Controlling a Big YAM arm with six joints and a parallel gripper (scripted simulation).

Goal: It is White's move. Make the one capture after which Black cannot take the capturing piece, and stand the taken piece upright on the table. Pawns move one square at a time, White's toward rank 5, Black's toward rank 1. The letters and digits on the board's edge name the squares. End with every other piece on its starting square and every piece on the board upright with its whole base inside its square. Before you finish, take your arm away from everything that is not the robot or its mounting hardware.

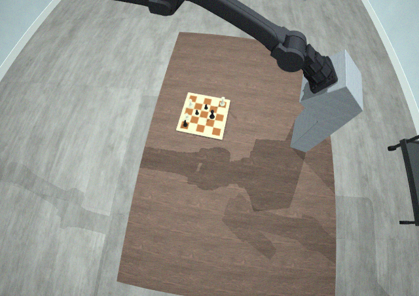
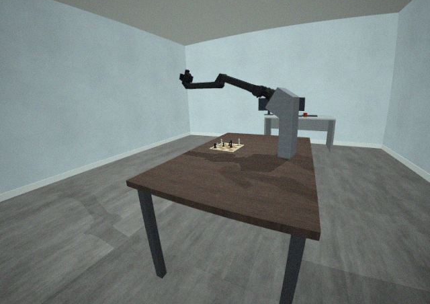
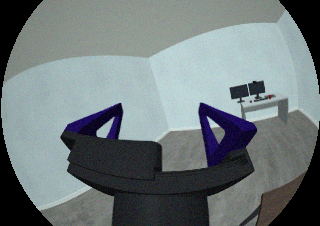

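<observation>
My hand is 670 mm above the chessboard, 520 mm past it and 440 mm to the right of it.
</observation>
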